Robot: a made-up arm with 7 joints.
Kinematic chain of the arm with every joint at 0, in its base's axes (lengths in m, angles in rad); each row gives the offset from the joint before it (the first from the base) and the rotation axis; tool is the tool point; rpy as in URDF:
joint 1: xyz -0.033 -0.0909 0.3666 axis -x
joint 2: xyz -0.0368 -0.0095 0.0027 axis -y
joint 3: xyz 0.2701 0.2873 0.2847 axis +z
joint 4: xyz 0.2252 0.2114 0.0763 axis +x
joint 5: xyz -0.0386 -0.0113 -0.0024 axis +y
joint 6: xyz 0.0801 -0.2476 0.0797 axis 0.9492 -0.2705 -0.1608
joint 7: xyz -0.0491 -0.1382 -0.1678 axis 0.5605 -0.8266 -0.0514
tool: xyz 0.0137 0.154 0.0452 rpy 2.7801 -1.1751 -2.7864
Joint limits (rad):
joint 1: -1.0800..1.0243
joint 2: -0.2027..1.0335
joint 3: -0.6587..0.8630
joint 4: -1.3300..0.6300
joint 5: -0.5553..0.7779
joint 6: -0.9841..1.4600
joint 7: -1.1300..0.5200
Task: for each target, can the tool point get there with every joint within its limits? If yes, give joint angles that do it. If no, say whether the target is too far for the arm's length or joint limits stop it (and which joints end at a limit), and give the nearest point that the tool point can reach.
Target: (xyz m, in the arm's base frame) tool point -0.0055 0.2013 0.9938
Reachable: yes | joints 0.1991 0.7819 0.0827 -0.4332 -0.3736 -0.5523 -0.7374
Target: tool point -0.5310 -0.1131 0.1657
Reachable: no: joint limits stop it (at a limit: joint 1, joint 2, joint 3, joint 5, joint 6, joint 7) | nearest point -0.2528 -0.4392 0.5561 | short by 0.580 m
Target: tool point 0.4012 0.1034 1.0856
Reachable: yes | joints -0.4668 0.1369 0.0180 -1.1752 -0.3719 1.0754 -0.3481
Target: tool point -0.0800 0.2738 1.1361
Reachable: yes | joints 0.0564 0.7026 0.5493 -0.8997 -0.2871 -0.7018 -0.8262
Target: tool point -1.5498 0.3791 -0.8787
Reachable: no: too far | nearest point -0.3975 0.6145 0.0291 | short by 1.486 m
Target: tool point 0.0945 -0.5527 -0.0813
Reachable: no: joint limits stop it (at a limit: joint 1, joint 3, joint 5, joint 6, joint 7) | nearest point 0.1893 -0.3732 0.4913 | short by 0.608 m
